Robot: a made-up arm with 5 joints.
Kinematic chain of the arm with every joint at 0, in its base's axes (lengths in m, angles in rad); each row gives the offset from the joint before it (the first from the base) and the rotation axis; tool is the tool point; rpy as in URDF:
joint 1: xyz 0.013 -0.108 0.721 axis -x
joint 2: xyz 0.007 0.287 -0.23 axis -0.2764 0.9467 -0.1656
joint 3: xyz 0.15 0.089 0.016 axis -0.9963 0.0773 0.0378
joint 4: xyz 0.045 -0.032 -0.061 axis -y
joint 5: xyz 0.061 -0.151 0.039 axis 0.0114 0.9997 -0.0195
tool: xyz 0.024 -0.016 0.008 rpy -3.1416 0 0
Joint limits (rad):
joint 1: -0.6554..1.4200
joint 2: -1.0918..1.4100
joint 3: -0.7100..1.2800
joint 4: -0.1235..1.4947
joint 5: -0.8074..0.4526
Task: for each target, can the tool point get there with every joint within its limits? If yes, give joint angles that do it. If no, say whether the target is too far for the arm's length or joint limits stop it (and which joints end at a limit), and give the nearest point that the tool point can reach.
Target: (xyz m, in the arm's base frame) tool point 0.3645 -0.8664 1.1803
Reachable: no: too far | nearest point 0.1401 -0.5251 0.5716 | short by 0.733 m
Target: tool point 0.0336 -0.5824 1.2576
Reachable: no: joint limits stop it (at a limit: joint 1, joint 2, joint 3, joint 4) | nearest point 0.0227 0.0003 0.9524 | short by 0.658 m
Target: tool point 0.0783 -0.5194 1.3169
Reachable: no: joint limits stop it (at a limit: joint 1, joint 3, joint 4) | nearest point 0.0306 0.0036 0.9565 | short by 0.637 m
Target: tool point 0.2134 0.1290 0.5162
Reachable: yes | joints -0.3248 0.4201 -0.1172 1.0242 0.2853
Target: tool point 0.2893 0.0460 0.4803
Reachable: yes | joints 0.2296 -0.3633 -0.4122 0.3088 0.0330
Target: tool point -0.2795 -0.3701 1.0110
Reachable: no: joint limits stop it (at a limit: joint 1, joint 2, joint 3) | nearest point 0.0162 0.0062 0.9589 | short by 0.481 m
